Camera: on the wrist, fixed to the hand. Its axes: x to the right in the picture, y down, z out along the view.
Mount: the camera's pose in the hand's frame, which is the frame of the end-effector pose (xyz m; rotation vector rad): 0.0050 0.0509 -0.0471 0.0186 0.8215 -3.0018
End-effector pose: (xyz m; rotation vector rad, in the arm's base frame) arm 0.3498 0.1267 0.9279 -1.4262 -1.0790 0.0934
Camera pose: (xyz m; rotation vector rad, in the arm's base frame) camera 0.4098 0.1065 0.8992 1.2385 -1.2490 -2.1622
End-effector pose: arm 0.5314 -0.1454 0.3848 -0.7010 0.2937 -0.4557
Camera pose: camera 0.5319 -0.1395 0.3155 0.2152 0.2411 2.6478
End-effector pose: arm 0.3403 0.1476 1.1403 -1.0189 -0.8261 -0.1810
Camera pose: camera 0.3937 0.1380 1.0969 1.1984 -0.7814 -2.7190
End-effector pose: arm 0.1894 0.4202 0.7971 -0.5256 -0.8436 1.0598
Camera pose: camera 0.2013 0.4466 0.7339 0.5723 -0.0869 -1.8102
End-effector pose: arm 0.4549 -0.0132 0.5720 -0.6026 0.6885 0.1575
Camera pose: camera 0.4161 0.0014 0.5162 -1.0652 -0.1223 -2.9519
